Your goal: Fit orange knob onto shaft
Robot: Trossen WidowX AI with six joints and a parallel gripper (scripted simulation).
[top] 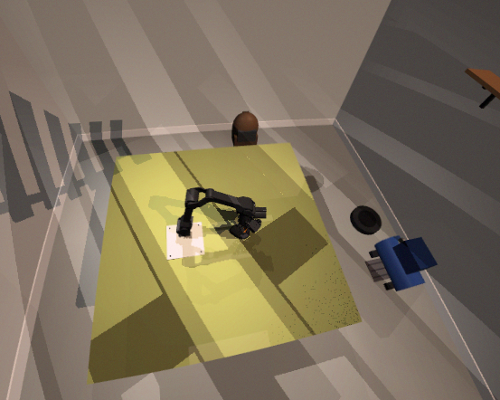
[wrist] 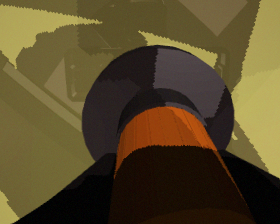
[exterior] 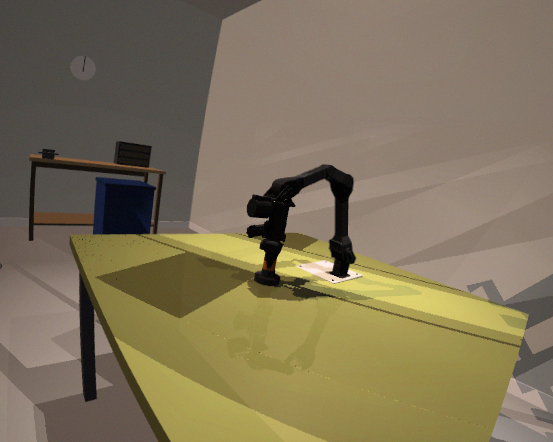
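Now: the round black pedestal 20 mm below my gripper tip. Also, from my gripper tip: orange knob 30 mm above.
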